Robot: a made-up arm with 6 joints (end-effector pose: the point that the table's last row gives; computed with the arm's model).
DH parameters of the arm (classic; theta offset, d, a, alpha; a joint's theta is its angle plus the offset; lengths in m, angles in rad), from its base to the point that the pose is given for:
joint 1: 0 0.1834 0 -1.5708
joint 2: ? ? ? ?
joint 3: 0 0 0 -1.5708
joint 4: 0 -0.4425 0 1.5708
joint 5: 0 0.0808 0 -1.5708
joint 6: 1.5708 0 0 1.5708
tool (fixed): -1.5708 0 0 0
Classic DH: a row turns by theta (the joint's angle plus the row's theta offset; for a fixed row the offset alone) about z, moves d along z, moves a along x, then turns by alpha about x.
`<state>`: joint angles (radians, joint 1 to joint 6).
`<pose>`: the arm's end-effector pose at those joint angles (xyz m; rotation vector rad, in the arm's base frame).
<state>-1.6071 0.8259 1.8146 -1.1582 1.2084 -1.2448</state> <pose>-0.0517 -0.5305 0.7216 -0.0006 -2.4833 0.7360</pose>
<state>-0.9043 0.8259 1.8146 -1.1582 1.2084 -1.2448</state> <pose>0.3035 -0.4382 0.7216 0.9059 -2.4728 1.0003</pose>
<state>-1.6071 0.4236 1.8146 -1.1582 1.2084 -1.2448</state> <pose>-0.0425 -0.2775 0.8869 -0.1415 -2.2796 1.2162</pose>
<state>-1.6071 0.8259 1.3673 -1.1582 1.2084 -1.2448</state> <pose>-0.0558 -0.6427 0.5573 0.1571 -2.6093 0.1684</pose>
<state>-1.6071 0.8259 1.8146 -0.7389 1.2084 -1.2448</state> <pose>-0.0784 -0.5132 0.7324 -0.3214 -2.1871 0.5423</pose>
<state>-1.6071 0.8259 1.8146 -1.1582 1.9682 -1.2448</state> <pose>-0.0517 -0.5305 0.7216 -0.8902 -2.7120 1.0664</pose>
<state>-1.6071 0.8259 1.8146 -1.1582 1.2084 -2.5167</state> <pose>-0.0517 -0.5305 0.7216 0.4470 -1.6043 2.1247</pose>
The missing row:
joint 2: -1.5708 0 0.3087 3.1416
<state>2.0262 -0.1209 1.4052 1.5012 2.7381 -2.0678</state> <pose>0.0481 -0.0855 0.9355 0.8413 1.2692 -1.5351</pose>
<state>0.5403 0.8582 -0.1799 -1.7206 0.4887 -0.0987</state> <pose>0.3278 0.2107 -0.0365 1.1421 0.6622 -0.7797</pose>
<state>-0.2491 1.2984 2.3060 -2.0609 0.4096 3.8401</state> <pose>0.5849 -0.1095 0.6026 -1.5363 -0.0967 -1.1141</pose>
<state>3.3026 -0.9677 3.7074 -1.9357 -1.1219 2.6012</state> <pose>0.3463 0.0270 -0.0809 0.8215 -0.1758 -1.8029</pose>
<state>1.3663 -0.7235 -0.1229 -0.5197 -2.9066 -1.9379</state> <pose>0.1059 0.1653 0.6317 -0.5090 1.7283 -0.6787</pose>
